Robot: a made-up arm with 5 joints.
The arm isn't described. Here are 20 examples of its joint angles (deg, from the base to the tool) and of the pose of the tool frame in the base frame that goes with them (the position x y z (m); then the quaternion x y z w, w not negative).
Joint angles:
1: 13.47 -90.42 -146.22 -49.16 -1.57
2: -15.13 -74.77 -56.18 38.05 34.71
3: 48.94 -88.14 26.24 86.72 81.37
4: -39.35 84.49 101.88 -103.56 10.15
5: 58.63 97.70 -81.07 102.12 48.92
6: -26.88 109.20 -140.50 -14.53 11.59
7: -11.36 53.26 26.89 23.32 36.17
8: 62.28 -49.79 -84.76 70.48 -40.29
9: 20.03 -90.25 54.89 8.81 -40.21
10: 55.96 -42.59 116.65 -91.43 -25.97
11: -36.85 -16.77 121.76 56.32 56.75
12: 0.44 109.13 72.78 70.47 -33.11
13: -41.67 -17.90 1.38 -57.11 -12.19
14: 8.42 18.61 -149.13 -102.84 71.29
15: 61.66 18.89 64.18 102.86 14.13
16: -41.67 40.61 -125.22 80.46 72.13
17: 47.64 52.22 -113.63 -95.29 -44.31
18: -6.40 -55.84 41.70 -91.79 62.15
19: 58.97 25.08 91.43 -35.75 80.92
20: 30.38 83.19 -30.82 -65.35 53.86
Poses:
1: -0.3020 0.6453 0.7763 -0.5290 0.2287 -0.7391 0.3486
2: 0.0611 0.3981 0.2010 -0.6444 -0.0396 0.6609 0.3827
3: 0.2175 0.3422 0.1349 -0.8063 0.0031 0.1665 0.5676
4: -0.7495 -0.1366 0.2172 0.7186 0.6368 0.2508 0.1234
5: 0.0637 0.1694 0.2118 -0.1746 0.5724 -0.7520 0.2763
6: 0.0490 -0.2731 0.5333 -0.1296 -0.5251 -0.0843 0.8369
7: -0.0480 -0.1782 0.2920 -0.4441 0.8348 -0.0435 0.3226
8: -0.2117 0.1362 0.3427 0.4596 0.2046 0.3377 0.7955
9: 0.4086 0.5031 0.5899 -0.6718 -0.0617 0.7315 0.0986
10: 0.9476 0.1025 0.2569 0.4329 -0.8908 -0.0182 0.1367
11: -0.0232 0.1108 0.6996 0.5425 -0.1812 0.7406 0.3527
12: -0.1618 0.3373 0.7314 -0.4521 0.8093 -0.0478 0.3720
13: 0.6626 0.0535 0.3729 -0.4714 0.5462 0.5718 0.3906
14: 0.2788 0.5632 0.8293 -0.5822 -0.4633 0.6076 0.2780
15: 0.0906 -0.0679 0.6812 -0.9169 0.1664 0.3464 0.1076
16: 0.1668 0.2915 0.5449 0.2197 0.1055 0.0545 0.9683
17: 0.6154 0.3347 -0.1948 0.6065 -0.0727 0.6864 0.3946
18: 0.5577 -0.0035 0.1491 0.4854 -0.6033 -0.1712 0.6092
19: 0.2937 -0.4183 0.5824 0.1211 -0.3280 -0.0598 0.9350
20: -0.0826 -0.0411 -0.1018 0.0961 0.7197 0.6330 0.2684
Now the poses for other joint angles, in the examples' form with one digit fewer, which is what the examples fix.
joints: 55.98 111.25 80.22 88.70 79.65
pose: 0.060 0.161 0.813 0.429 -0.360 0.066 0.826
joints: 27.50 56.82 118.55 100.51 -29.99
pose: 0.077 0.333 0.890 0.744 -0.388 -0.526 0.139
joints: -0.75 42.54 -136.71 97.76 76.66
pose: 0.261 0.309 0.489 0.395 0.441 -0.055 0.804
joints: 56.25 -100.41 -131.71 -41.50 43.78
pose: 0.032 0.442 0.967 -0.461 0.445 -0.754 0.145
